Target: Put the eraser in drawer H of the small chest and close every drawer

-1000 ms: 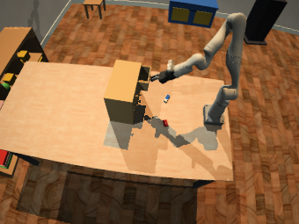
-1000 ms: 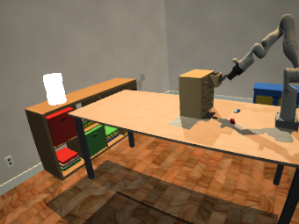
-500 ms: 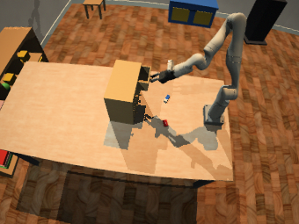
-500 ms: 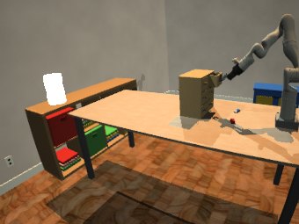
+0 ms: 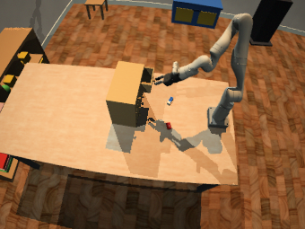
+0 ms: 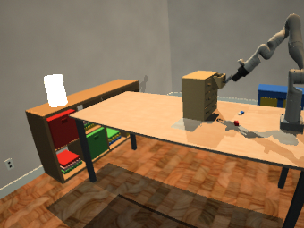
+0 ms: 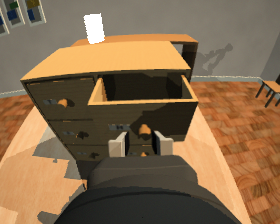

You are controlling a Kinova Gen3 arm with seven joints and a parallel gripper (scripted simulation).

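Now: hand 250 mm above the blue-and-white eraser and 110 mm past it. Also, from my hand: red block (250 mm below, 190 mm to the left, 80 mm behind).
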